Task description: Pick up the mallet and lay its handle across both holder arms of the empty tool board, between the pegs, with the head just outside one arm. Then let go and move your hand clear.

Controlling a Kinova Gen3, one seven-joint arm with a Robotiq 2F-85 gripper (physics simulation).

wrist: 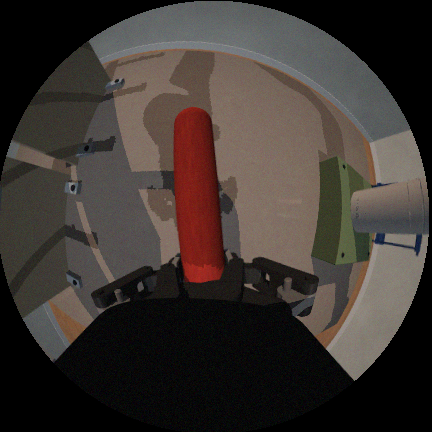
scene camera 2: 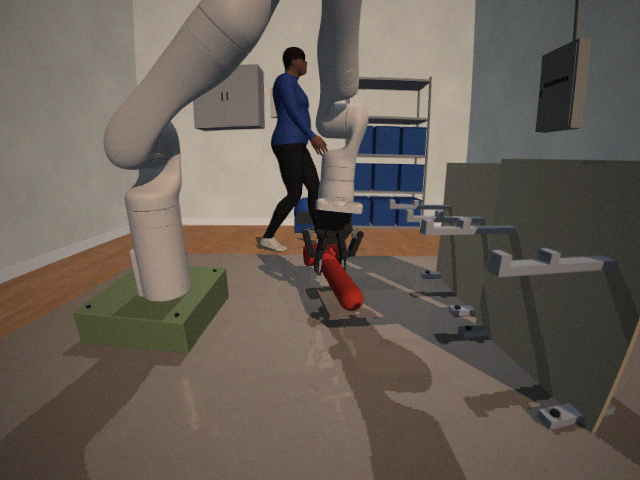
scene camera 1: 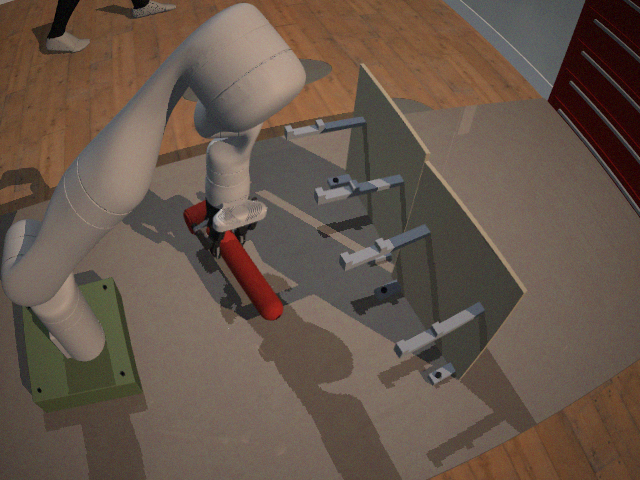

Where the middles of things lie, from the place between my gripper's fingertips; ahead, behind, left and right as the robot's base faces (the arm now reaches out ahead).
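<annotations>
I see the red mallet [scene camera 1: 267, 303], and counted from my hand it is 30 mm to the right and 20 mm above.
</annotations>
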